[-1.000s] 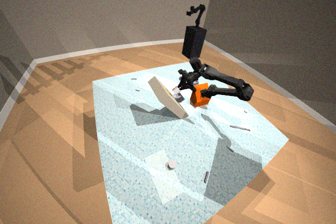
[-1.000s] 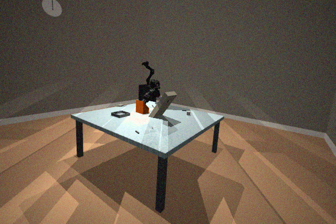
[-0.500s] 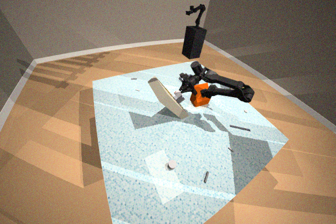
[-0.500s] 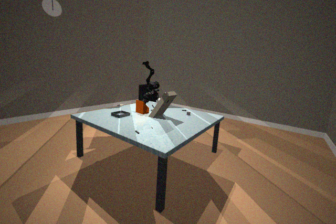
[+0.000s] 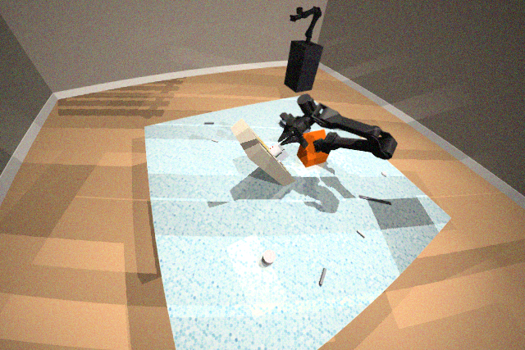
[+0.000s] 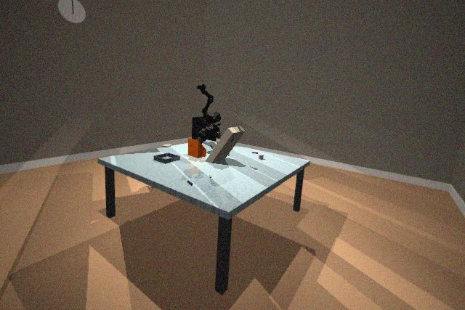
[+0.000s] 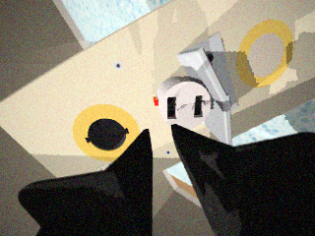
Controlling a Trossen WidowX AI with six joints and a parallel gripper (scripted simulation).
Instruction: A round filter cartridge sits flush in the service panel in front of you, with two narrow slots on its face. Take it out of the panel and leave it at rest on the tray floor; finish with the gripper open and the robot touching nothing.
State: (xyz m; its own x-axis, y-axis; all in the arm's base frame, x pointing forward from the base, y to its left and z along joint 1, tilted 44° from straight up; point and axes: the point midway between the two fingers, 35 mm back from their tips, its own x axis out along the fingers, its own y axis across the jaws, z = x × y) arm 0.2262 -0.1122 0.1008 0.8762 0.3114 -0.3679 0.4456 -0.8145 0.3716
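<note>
Now: the round filter cartridge 4 cm below my gripper tip and 1 cm ahead of it. From my gripper tip the other things lie so: tray: 34 cm behind, 27 cm to the right, 20 cm below; then service panel: 6 cm below, 5 cm ahead.
</note>
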